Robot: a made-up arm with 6 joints.
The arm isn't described. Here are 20 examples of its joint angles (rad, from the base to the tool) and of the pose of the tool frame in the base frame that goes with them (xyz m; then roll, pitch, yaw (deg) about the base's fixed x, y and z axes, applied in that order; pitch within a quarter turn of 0, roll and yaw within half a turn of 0).
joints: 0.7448 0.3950 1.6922 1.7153 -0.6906 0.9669
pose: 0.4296 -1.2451 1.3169 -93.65 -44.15 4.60
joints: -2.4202 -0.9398 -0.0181 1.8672 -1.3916 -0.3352
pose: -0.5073 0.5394 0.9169 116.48 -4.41 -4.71
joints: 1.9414 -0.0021 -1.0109 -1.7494 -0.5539 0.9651
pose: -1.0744 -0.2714 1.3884 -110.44 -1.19 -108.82
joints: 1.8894 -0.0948 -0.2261 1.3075 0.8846 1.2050
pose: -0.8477 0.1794 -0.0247 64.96 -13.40 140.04
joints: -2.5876 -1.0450 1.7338 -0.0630 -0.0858 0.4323
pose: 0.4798 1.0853 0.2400 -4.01 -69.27 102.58
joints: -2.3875 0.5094 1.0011 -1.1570 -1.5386 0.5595
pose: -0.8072 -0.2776 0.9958 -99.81 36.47 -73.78
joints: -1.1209 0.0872 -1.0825 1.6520 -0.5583 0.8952
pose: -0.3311 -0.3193 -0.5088 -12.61 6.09 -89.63
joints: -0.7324 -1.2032 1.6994 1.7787 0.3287 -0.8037
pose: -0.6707 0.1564 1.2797 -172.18 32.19 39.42
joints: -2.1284 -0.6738 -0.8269 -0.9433 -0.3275 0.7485
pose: -0.0600 -1.4228 0.6475 -128.60 66.35 -65.01
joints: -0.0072 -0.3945 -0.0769 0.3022 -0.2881 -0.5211
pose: 0.5886 -0.4558 -0.1170 -13.24 -21.74 87.18
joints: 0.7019 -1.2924 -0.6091 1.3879 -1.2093 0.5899
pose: 0.9833 -0.2881 0.0784 22.88 -63.84 -37.31
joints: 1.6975 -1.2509 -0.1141 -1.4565 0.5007 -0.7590
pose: 0.3260 0.7551 0.2742 12.04 4.06 -153.40
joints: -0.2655 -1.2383 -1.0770 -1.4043 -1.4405 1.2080
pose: 0.6141 0.7537 -0.0856 -61.70 4.37 127.72
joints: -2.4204 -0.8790 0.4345 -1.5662 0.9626 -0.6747
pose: -0.4902 0.4253 1.0715 -25.24 45.58 -114.55
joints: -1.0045 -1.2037 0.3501 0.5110 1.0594 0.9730
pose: -0.4207 -0.9878 1.1719 -84.68 14.92 -64.68
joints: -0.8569 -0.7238 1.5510 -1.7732 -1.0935 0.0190
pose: -0.3500 -0.7754 1.2473 143.10 72.80 -165.23
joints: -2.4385 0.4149 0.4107 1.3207 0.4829 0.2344
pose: -0.9755 0.1229 0.3464 -21.54 -50.96 -118.10
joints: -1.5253 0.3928 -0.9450 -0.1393 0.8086 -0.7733
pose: 0.2397 -0.0716 -0.2281 74.45 -42.17 2.28
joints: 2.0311 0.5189 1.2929 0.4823 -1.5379 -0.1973
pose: 0.8929 0.5036 0.5775 -95.49 -18.85 165.35
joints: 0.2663 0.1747 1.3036 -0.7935 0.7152 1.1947
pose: 0.3003 -1.2866 0.9968 148.45 10.09 -131.88
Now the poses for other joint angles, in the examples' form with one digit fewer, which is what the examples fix.
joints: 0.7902 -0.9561 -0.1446 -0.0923 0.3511 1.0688
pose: 0.952 0.046 -0.229 -28.2 36.7 80.9
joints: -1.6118 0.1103 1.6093 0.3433 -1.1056 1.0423
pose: 0.250 0.583 1.801 161.8 -38.2 -54.8
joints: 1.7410 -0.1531 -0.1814 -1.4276 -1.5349 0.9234
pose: -0.589 0.743 0.974 -107.4 -50.3 -132.8
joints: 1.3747 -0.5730 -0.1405 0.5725 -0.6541 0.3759
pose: 0.689 0.667 -0.009 -5.9 -54.5 73.6
